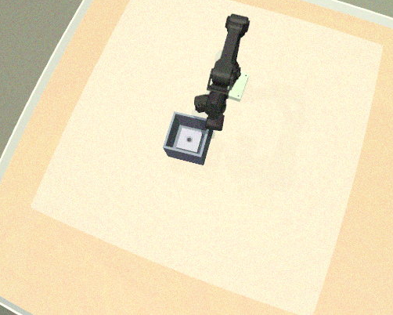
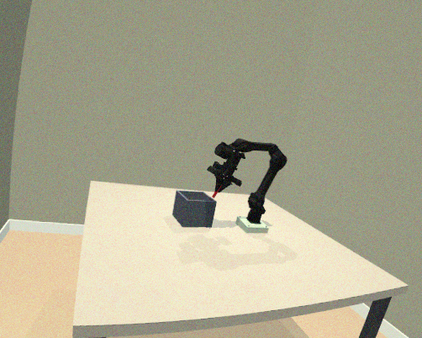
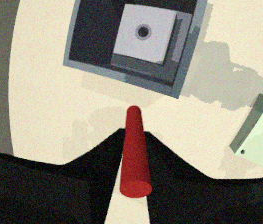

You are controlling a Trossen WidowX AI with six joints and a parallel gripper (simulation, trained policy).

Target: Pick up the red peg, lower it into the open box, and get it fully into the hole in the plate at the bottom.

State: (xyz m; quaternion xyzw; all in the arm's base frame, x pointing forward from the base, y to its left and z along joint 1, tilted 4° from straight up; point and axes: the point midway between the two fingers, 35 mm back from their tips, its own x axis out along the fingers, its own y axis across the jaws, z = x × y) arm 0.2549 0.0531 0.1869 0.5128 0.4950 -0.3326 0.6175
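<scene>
Right now my gripper tip is 70 mm short of the pale plate, 100 mm to the left of it and 150 mm above it. Round my gripper tip: red peg: 10 mm above.
</scene>
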